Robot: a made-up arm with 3 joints.
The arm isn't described. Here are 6 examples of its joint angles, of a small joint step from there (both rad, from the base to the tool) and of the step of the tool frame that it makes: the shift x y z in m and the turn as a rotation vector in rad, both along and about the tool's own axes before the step.
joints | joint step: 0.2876 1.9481 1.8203 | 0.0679 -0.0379 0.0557
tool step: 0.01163 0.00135 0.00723 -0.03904 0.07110 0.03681
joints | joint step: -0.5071 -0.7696 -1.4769 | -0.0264 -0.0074 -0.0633
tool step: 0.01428 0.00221 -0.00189 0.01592 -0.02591 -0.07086
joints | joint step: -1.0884 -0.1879 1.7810 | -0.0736 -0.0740 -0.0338
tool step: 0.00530 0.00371 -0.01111 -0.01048 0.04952 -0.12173
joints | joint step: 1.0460 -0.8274 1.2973 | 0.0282 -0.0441 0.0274
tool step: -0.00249 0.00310 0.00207 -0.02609 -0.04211 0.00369
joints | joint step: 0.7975 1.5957 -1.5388 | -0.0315 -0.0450 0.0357
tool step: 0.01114 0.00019 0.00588 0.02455 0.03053 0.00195
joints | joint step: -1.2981 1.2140 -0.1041 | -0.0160 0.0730 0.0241
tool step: -0.00096 -0.00188 -0.00589 -0.01614 0.06906 0.05162
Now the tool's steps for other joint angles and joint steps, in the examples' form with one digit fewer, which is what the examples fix.
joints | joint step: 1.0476 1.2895 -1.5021 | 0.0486 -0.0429 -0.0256
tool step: -0.0117 -0.0077 0.0153 0.0626 -0.0260 -0.0098
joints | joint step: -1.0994 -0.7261 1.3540 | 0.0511 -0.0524 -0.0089
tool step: 0.0034 0.0063 0.0063 -0.0258 -0.0660 -0.0299
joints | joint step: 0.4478 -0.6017 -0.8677 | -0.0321 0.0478 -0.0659
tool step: 0.0139 0.0039 -0.0156 -0.0477 -0.0027 -0.0595
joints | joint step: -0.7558 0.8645 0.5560 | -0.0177 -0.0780 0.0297
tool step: -0.0021 -0.0052 -0.0022 -0.0122 -0.0535 -0.0286
